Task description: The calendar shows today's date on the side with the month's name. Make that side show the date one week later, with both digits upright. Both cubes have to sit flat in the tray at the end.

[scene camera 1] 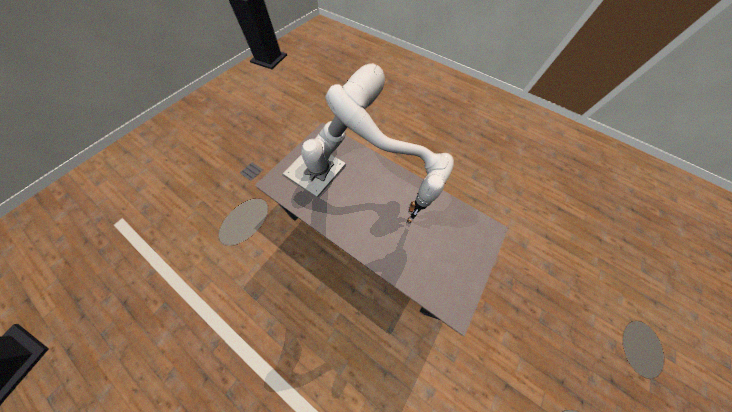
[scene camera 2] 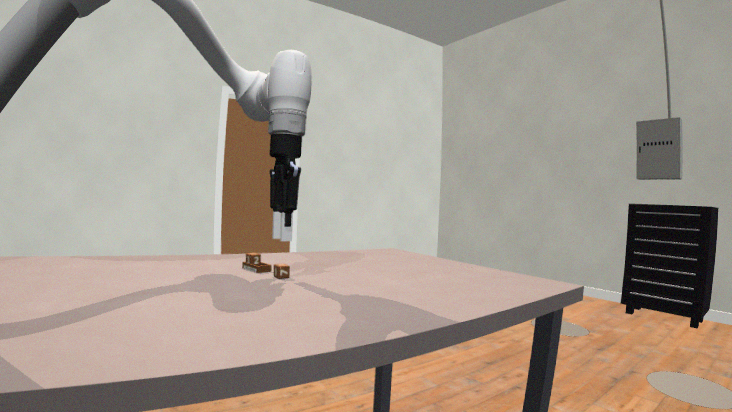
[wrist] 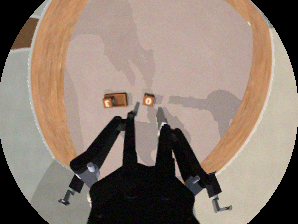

Path:
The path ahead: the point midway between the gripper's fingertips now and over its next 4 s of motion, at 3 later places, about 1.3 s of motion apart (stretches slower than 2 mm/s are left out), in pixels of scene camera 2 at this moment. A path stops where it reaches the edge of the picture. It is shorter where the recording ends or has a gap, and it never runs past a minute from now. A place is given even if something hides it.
The gripper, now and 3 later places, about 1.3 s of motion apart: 281,239; 281,257; 281,244; 282,243

